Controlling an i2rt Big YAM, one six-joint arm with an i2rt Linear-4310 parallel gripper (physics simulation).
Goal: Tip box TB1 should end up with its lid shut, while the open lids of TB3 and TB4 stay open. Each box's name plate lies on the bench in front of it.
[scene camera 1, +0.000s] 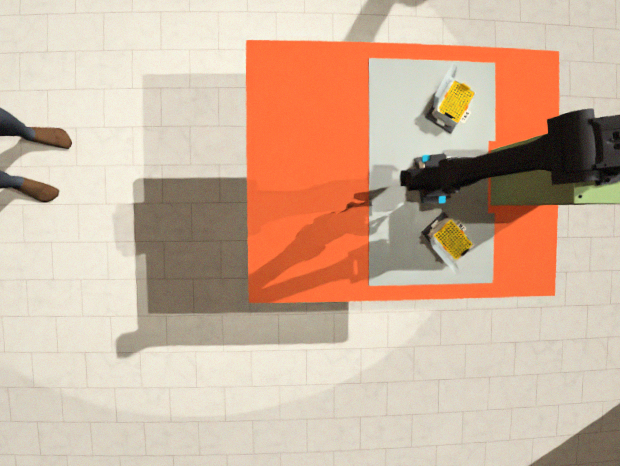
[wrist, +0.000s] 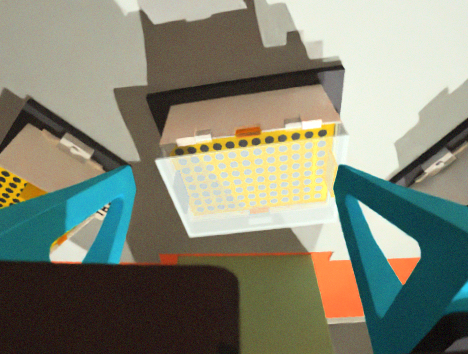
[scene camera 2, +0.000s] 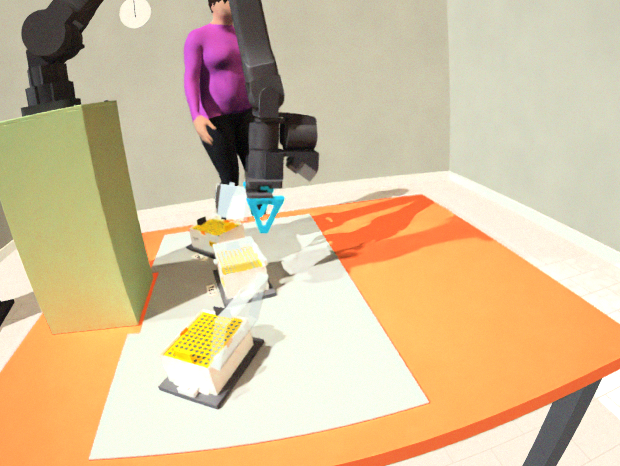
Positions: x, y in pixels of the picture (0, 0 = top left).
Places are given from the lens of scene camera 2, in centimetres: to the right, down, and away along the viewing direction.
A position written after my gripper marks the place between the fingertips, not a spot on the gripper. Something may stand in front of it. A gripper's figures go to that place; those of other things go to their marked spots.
my gripper point(scene camera 2: 261, 224): -10, -2, 75
clear lid point(scene camera 2: 234, 323): -9, 11, 43
clear lid point(scene camera 2: 241, 254): -13, 4, 72
clear lid point(scene camera 2: 230, 201): -21, -8, 98
grey mat point(scene camera 2: 326, 362): 2, 19, 54
